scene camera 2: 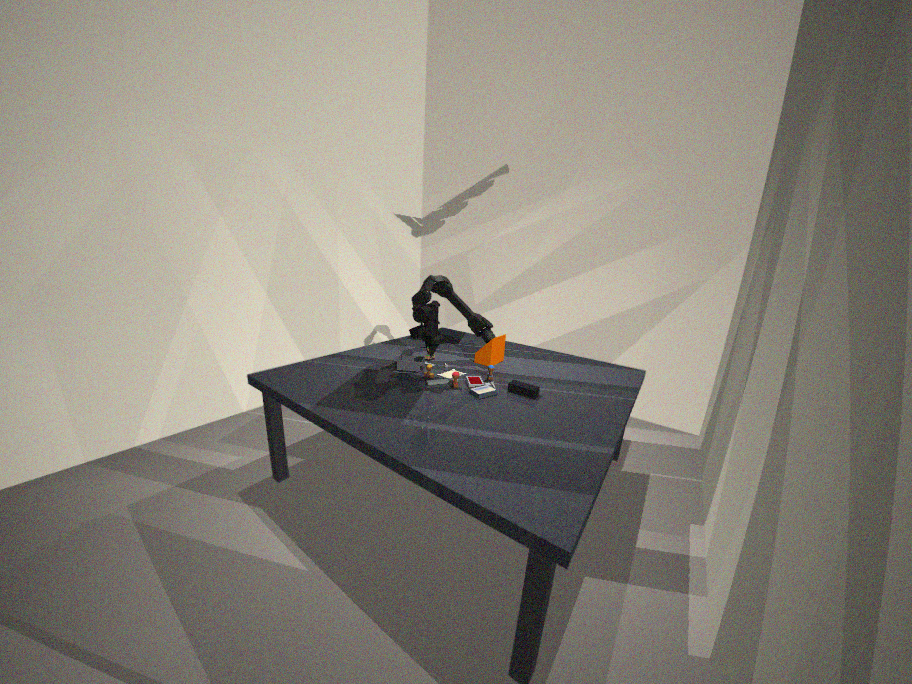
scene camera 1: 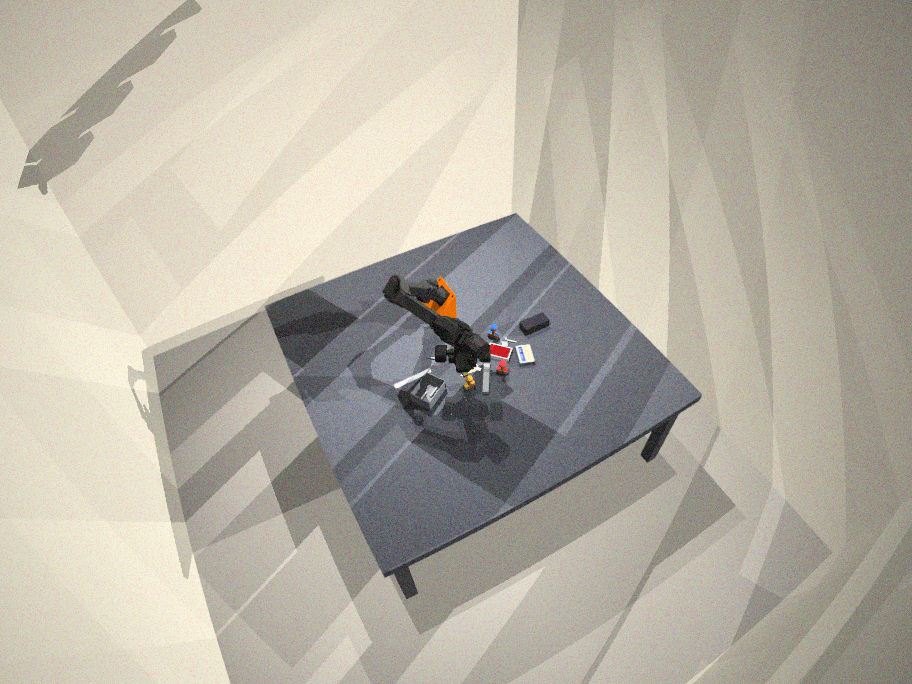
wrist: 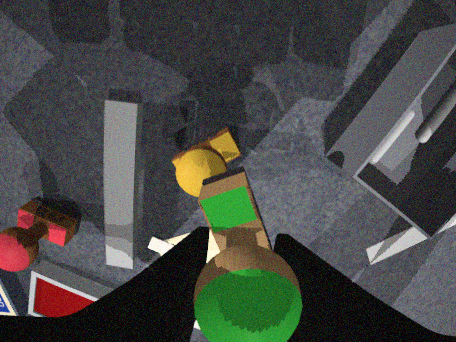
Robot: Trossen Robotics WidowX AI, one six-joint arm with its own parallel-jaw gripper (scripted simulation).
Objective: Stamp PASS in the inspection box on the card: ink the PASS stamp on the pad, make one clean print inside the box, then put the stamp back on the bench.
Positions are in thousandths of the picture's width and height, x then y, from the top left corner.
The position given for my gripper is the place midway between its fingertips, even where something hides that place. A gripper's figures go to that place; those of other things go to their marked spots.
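Scene:
There's a grey bar (wrist: 271, 355) that's 0.18 m from the lens, and the marked spots on it and on a green-topped PASS stamp (wrist: 545, 832) are 0.14 m apart. A yellow-topped stamp (wrist: 455, 461) is 0.12 m from the lens, and my gripper (wrist: 530, 706) is 0.10 m from the lens. The green-topped PASS stamp is 0.06 m from the lens, so the green-topped PASS stamp is nearer to the lens than the grey bar.

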